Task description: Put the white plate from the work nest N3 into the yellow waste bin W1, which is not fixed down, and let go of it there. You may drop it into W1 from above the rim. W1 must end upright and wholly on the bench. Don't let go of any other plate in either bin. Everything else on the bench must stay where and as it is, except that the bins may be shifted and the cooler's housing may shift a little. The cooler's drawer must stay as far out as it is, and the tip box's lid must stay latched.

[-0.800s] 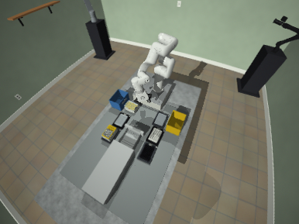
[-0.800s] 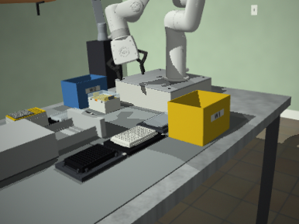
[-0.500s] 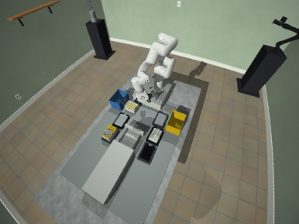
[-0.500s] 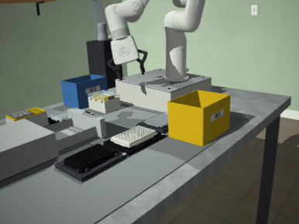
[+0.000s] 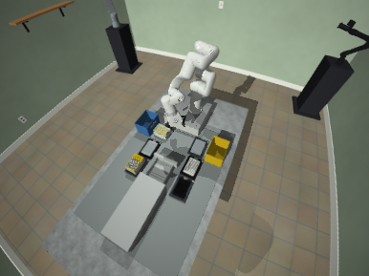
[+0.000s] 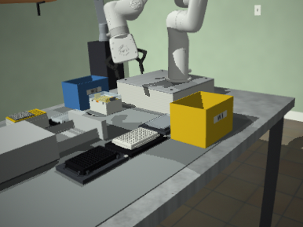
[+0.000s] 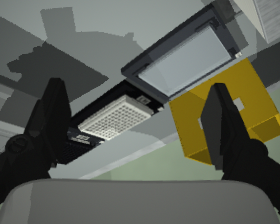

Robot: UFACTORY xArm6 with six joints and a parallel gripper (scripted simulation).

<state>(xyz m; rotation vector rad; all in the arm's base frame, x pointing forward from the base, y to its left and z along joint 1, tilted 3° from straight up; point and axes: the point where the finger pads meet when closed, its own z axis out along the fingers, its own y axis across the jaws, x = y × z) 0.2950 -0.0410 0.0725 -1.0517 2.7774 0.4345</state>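
Now: hand 20 cm short of the white plate, 18 cm to the right of it and 15 cm above it. Round my hand: black nest: 20 cm ahead, 18 cm to the left, 16 cm below; then yellow bin W1: 4 cm ahead, 33 cm to the left, 13 cm below; then blue bin: 3 cm behind, 31 cm to the right, 13 cm below.
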